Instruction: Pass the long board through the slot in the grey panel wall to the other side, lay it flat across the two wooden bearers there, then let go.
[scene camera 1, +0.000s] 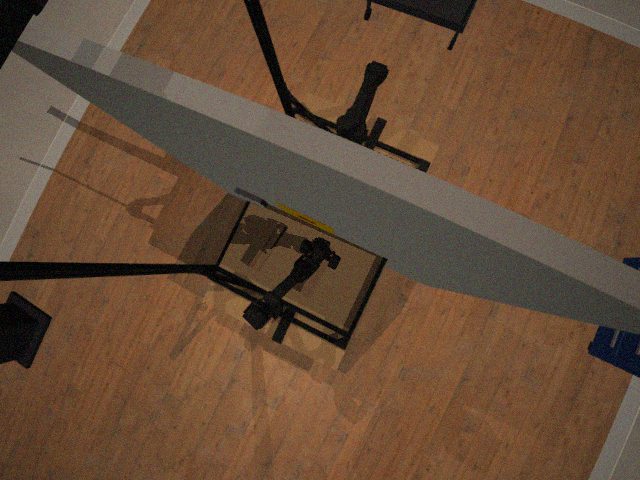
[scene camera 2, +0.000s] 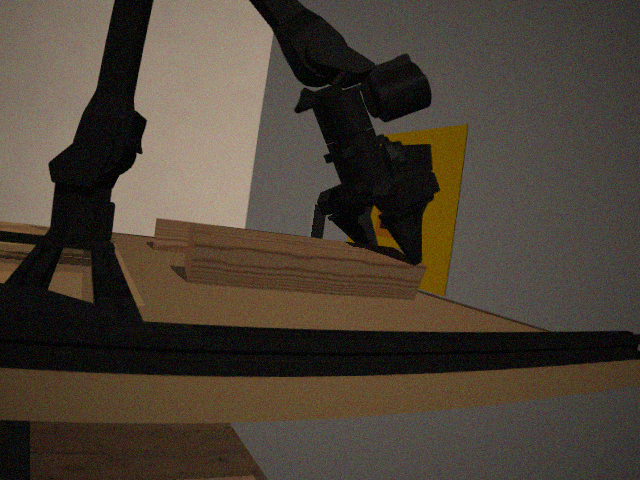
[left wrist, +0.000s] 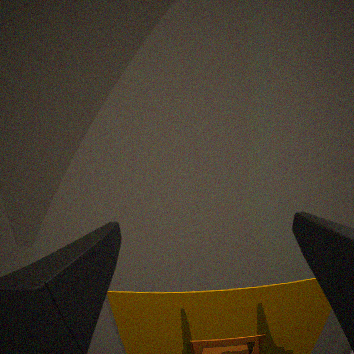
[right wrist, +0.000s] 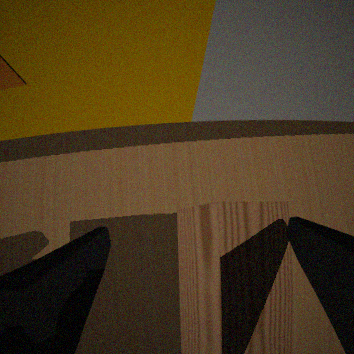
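The grey panel wall (scene camera 1: 310, 160) (scene camera 2: 542, 155) (left wrist: 225, 150) (right wrist: 280, 60) has a yellow panel (scene camera 1: 307, 217) (scene camera 2: 449, 206) (left wrist: 150, 310) (right wrist: 100, 65). The slot's orange frame (left wrist: 227, 340) (right wrist: 10, 75) shows partly. On the right arm's table, a wooden bearer (scene camera 2: 299, 263) (right wrist: 200, 280) lies in front of a second wooden bearer (scene camera 2: 168, 229). My right gripper (scene camera 1: 316, 248) (scene camera 2: 395, 253) (right wrist: 199, 232) is open and empty, pointing down low at the near bearer's wall-side end; contact is unclear. My left gripper (left wrist: 208, 227) is open and empty, facing the wall beyond. I cannot make out the long board.
The tabletop (scene camera 1: 341, 289) (scene camera 2: 258, 310) has a black frame rail (scene camera 2: 320, 351) along its edge. A black stand (scene camera 2: 82, 206) rises at the left in scene camera 2. Beyond the wall, the left arm (scene camera 1: 364, 98) rises over its table side. A blue object (scene camera 1: 615, 346) stands at the far right.
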